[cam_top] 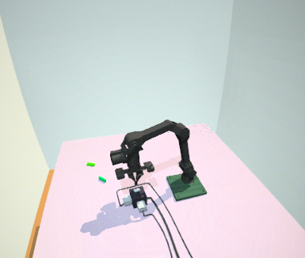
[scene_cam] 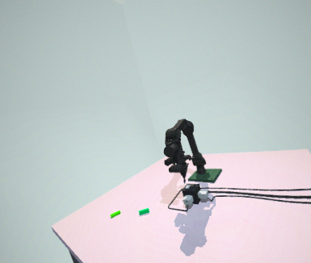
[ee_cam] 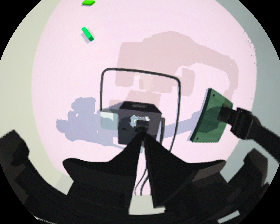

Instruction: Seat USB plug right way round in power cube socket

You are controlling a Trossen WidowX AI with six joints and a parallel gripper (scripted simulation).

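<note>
The USB socket is 1 cm to the left of my gripper tip and 6 cm below it. From my gripper tip the other things lie so: USB plug: 2 cm below.
</note>
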